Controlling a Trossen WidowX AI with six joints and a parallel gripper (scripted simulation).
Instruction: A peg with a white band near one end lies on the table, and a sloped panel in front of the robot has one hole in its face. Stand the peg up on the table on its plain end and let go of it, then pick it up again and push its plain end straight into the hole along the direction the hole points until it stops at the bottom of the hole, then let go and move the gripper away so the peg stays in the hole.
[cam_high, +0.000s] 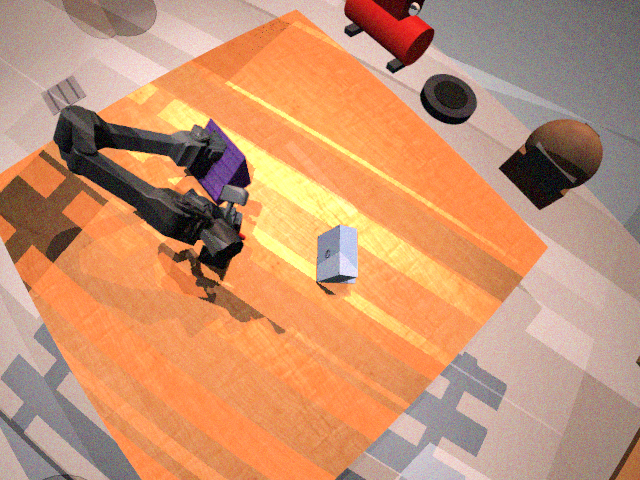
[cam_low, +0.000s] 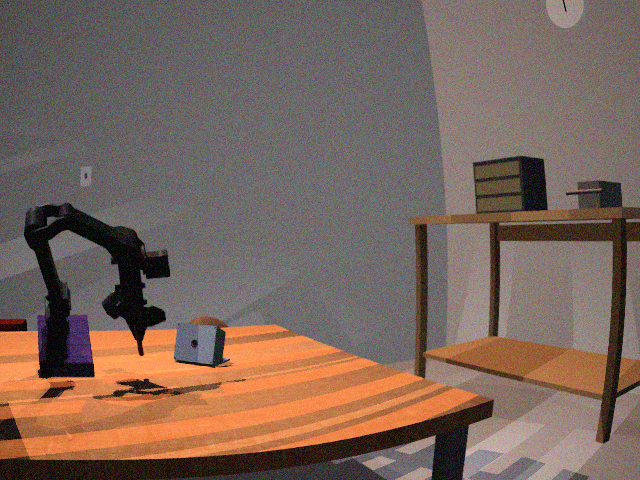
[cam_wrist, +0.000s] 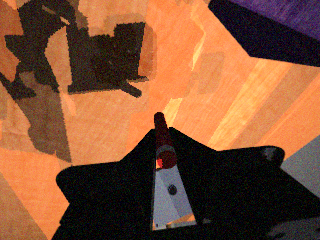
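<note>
The grey-blue sloped panel lies 19 cm ahead of my gripper tip, 18 cm to the left of it and 5 cm below it. Also, from my gripper tip: dark red peg 2 cm above.
</note>
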